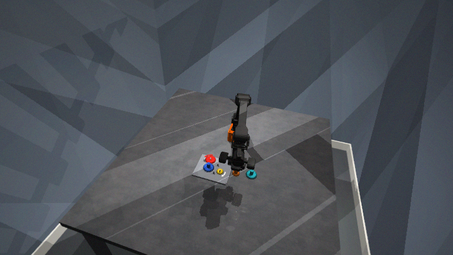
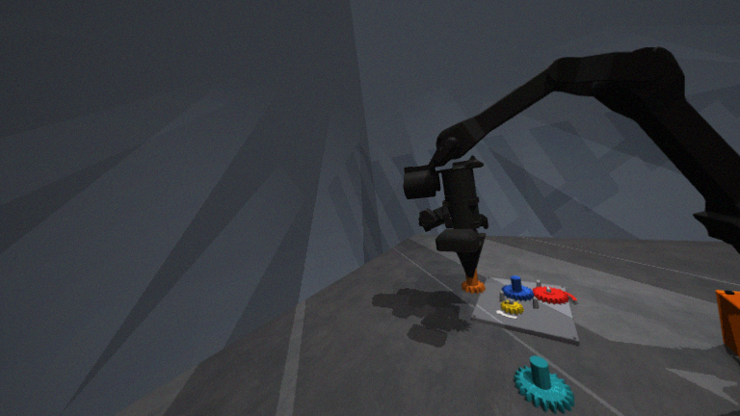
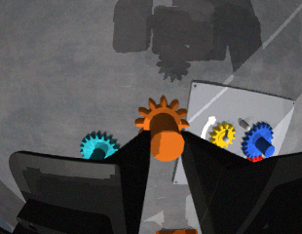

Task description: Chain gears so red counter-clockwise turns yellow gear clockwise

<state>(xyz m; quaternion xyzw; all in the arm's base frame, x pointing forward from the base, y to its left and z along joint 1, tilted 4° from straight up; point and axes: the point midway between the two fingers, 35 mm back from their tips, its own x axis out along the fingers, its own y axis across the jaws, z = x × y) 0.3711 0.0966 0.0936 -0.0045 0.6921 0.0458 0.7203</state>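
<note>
Right now my gripper tip is 5 cm past the yellow gear, 11 cm to the left of it and 10 cm above it. Also, from my gripper tip: teal gear: 9 cm behind, 8 cm to the left, 10 cm below; orange gear: 1 cm below; white arrow: 4 cm behind, 8 cm to the right, 11 cm below.
</note>
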